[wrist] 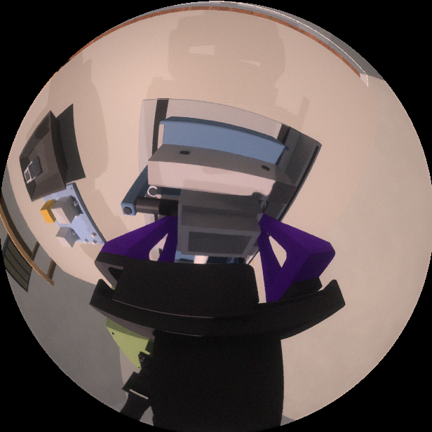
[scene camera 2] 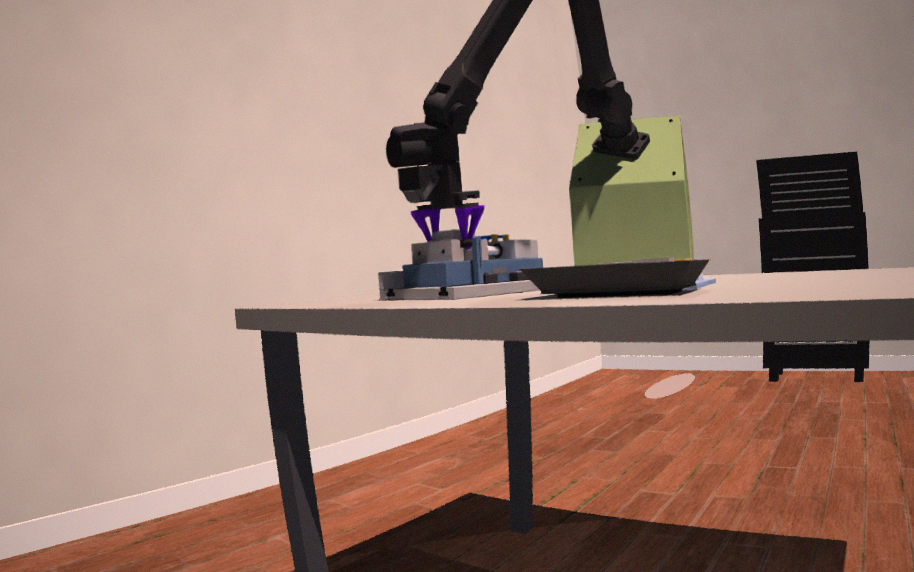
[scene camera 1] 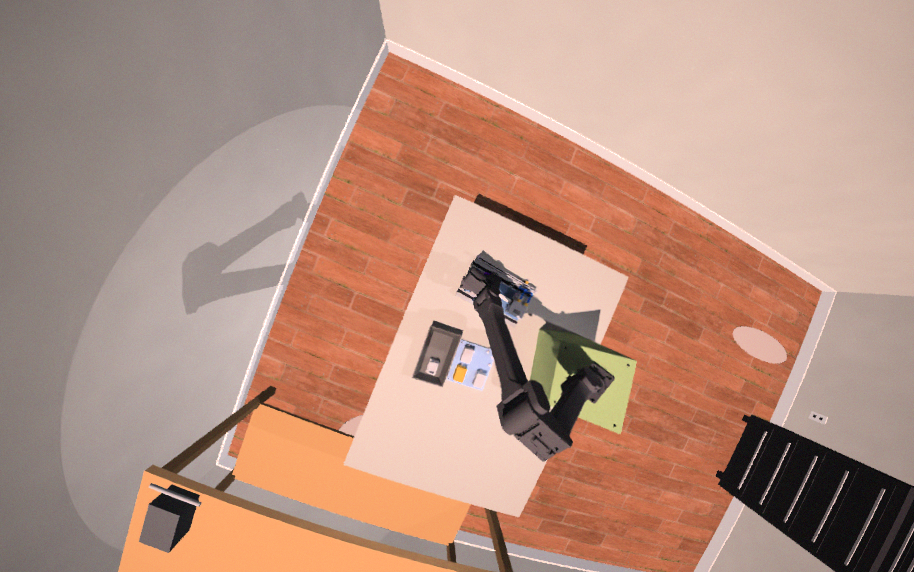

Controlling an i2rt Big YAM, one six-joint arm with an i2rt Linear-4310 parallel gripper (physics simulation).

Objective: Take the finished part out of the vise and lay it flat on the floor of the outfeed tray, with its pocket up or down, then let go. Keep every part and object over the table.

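Frame: origin at the arm's base, x ahead, y left, z up, level; metres.
Where they show: arm's base, link origin: (scene camera 2: pixel 621 145) (scene camera 1: pixel 594 382).
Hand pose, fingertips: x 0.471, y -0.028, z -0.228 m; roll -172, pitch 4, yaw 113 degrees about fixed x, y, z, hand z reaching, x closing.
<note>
Things, the pixels of their top centre, and the offset from my fingertips. "pt": a spot on its surface instead.
- finished part, top centre: (scene camera 2: pixel 448 230) dx +0.004, dy +0.003, dz +0.032 m
- vise, top centre: (scene camera 2: pixel 472 239) (scene camera 1: pixel 500 294) dx -0.058, dy -0.012, dz +0.016 m
- small grey piece, top centre: (scene camera 2: pixel 653 258) (scene camera 1: pixel 432 368) dx -0.050, dy +0.409, dz -0.036 m
- light-blue plate, surface spot: (scene camera 1: pixel 465 384) pt dx -0.221, dy +0.386, dz -0.075 m
- orange block, top centre: (scene camera 1: pixel 460 375) dx -0.162, dy +0.359, dz -0.039 m
- blue bracket, surface spot: (scene camera 2: pixel 477 259) pt dx +0.002, dy +0.079, dz -0.022 m
The finished part (scene camera 2: pixel 443 235) (wrist: pixel 220 220) is a grey block standing up out of the vise (scene camera 2: pixel 438 274) (wrist: pixel 210 172), between its jaws. In the wrist view a dark rectangular recess shows on the part's near face. My gripper (scene camera 2: pixel 448 241) (wrist: pixel 217 217) points down over the vise with its purple fingers on either side of the part. The fingers are partly open, very near its two sides, with no firm grip showing. The dark tray (scene camera 1: pixel 441 344) (scene camera 2: pixel 613 277) (wrist: pixel 50 150) stands beside the vise, with a small grey piece (scene camera 1: pixel 432 366) (wrist: pixel 33 169) inside.
A light-blue plate (scene camera 1: pixel 465 384) (wrist: pixel 82 215) with grey blocks and an orange block (scene camera 1: pixel 459 373) (wrist: pixel 48 211) lies against the tray. The arm is mounted on a green stand (scene camera 1: pixel 623 387) (scene camera 2: pixel 630 219). A blue bracket (scene camera 2: pixel 477 259) rises at the vise beside the fingers.
</note>
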